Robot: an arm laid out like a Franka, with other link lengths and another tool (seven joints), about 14 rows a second.
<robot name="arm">
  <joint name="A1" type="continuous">
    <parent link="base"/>
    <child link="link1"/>
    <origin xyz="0 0 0.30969" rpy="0 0 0"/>
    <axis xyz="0 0 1"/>
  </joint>
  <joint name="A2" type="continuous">
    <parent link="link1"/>
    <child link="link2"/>
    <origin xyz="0 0 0" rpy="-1.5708 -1.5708 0"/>
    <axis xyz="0 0 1"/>
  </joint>
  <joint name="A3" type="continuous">
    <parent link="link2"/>
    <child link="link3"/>
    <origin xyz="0.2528 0 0" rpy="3.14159 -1.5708 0"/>
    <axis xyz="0 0 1"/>
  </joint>
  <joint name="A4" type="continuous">
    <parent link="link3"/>
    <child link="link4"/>
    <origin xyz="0 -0.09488 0" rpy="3.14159 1.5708 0"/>
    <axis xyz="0 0 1"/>
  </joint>
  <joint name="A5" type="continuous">
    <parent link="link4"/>
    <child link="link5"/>
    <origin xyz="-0.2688 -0.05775 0" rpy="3.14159 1.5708 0"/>
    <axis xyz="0 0 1"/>
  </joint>
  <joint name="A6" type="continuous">
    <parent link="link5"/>
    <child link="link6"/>
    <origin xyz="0 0 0" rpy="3.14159 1.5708 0"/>
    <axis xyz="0 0 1"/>
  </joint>
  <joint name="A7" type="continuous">
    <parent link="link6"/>
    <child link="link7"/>
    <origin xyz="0 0.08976 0" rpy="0 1.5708 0"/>
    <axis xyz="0 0 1"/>
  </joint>
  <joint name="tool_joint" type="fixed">
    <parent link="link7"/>
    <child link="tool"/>
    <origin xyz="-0.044 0.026 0.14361" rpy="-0.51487 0 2.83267"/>
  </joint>
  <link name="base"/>
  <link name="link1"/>
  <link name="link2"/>
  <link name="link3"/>
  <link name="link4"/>
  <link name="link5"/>
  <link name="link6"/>
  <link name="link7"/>
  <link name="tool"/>
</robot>
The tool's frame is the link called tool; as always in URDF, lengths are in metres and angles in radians. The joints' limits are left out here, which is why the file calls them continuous.
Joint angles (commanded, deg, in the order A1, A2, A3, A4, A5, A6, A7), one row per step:
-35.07, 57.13, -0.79, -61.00, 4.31, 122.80, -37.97
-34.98, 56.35, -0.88, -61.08, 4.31, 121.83, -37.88
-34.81, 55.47, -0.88, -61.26, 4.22, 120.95, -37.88
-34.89, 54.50, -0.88, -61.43, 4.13, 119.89, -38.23
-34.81, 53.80, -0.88, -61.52, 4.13, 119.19, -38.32
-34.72, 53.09, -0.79, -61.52, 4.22, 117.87, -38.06
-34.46, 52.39, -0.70, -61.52, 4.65, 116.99, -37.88
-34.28, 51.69, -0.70, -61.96, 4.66, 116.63, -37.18
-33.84, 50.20, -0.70, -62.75, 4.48, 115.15, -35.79
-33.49, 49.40, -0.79, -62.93, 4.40, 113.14, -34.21
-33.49, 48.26, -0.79, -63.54, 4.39, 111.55, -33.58
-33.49, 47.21, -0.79, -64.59, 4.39, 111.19, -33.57
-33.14, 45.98, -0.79, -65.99, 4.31, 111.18, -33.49
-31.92, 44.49, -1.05, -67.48, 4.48, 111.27, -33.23
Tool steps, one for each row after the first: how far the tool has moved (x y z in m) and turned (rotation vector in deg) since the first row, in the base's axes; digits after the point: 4 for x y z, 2 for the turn. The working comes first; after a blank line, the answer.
Tool pose at each row, in the base's axes (x y z in m, rotation vector in deg; the steps are taken from these numbers as rounded here):
0.5406, -0.4063, 0.1585, 127.58, -93.58, -17.76
0.5404, -0.4057, 0.1647, 127.56, -93.48, -18.13
0.5413, -0.4037, 0.1715, 127.71, -93.11, -18.30
0.5404, -0.4037, 0.1790, 127.93, -92.59, -18.53
0.5408, -0.4026, 0.1848, 128.10, -92.33, -18.59
0.5406, -0.4000, 0.1898, 128.24, -92.33, -19.49
0.5426, -0.3960, 0.1956, 128.71, -92.48, -19.80
0.5426, -0.3940, 0.1997, 128.39, -93.05, -20.14
0.5418, -0.3885, 0.2076, 127.75, -93.69, -21.53
0.5392, -0.3839, 0.2107, 126.82, -94.51, -23.86
0.5355, -0.3817, 0.2156, 126.39, -94.78, -25.51
0.5333, -0.3801, 0.2194, 126.38, -94.66, -26.01
0.5330, -0.3755, 0.2235, 126.52, -94.23, -26.17
0.5372, -0.3646, 0.2302, 127.01, -93.44, -25.88

-0.0002, 0.0006, 0.0062, 0.13, 0.24, 0.00
0.0007, 0.0026, 0.0130, 0.20, 0.41, 0.26
-0.0002, 0.0026, 0.0205, 0.29, 0.64, 0.62
0.0002, 0.0037, 0.0263, 0.35, 0.69, 0.83
0.0000, 0.0063, 0.0313, 0.89, 1.07, 0.75
0.0020, 0.0103, 0.0371, 1.42, 0.93, 0.76
0.0020, 0.0123, 0.0412, 1.55, 1.01, 0.26
0.0012, 0.0178, 0.0491, 2.02, 1.73, -0.54
-0.0014, 0.0224, 0.0522, 2.84, 2.95, -1.68
-0.0051, 0.0246, 0.0571, 3.48, 3.83, -2.22
-0.0073, 0.0262, 0.0609, 3.70, 4.13, -2.22
-0.0076, 0.0308, 0.0650, 3.73, 4.32, -1.93
-0.0034, 0.0417, 0.0717, 3.66, 4.29, -1.25

